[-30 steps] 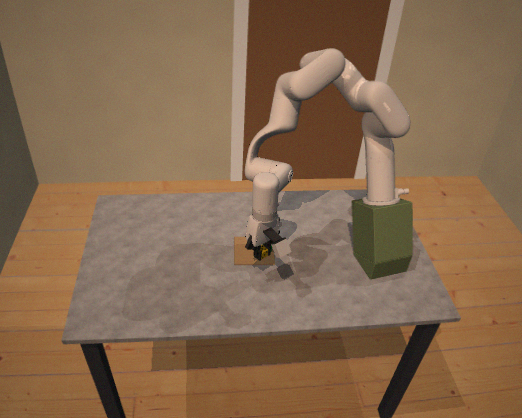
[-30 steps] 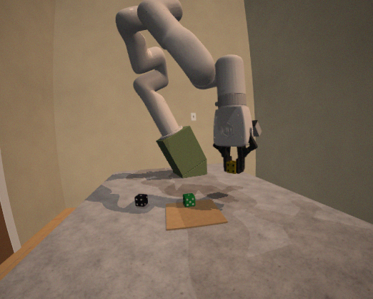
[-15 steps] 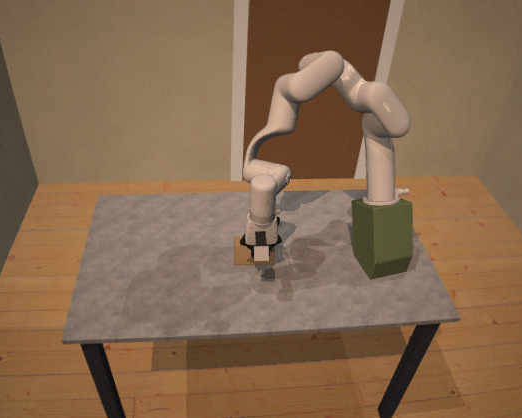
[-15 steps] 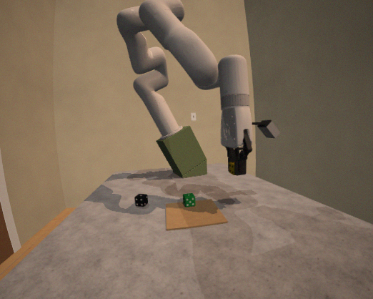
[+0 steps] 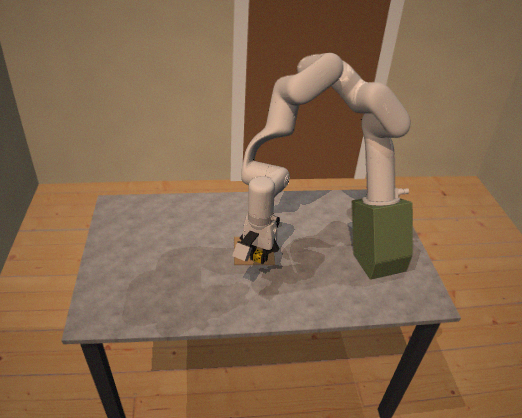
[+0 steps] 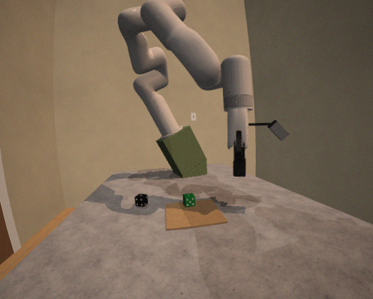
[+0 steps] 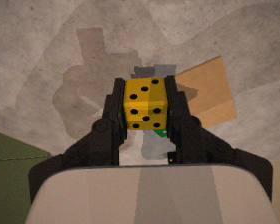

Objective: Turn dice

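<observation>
The tan mat lies 10 mm behind my hand, 130 mm to the right of it and 110 mm below it. Also, from my hand: green die 60 mm behind, 130 mm to the right, 90 mm below; yellow die 10 mm below; black die 110 mm behind, 270 mm to the right, 100 mm below.
</observation>
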